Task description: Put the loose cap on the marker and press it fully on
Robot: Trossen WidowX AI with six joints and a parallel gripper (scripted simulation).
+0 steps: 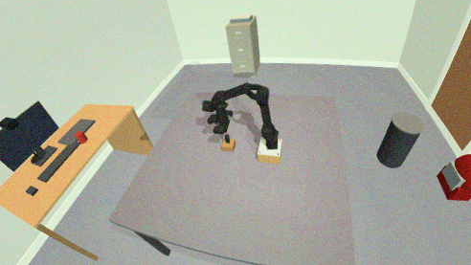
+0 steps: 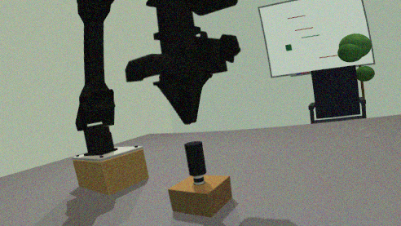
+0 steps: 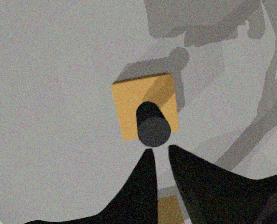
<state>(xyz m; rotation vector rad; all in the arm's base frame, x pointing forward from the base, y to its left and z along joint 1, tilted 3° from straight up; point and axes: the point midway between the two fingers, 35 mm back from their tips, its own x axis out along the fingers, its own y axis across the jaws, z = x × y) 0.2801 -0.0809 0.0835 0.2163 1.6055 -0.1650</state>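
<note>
The black cap is 6 cm below my gripper tip. The rest, counted from my gripper tip: tan holder block: 12 cm below.
</note>
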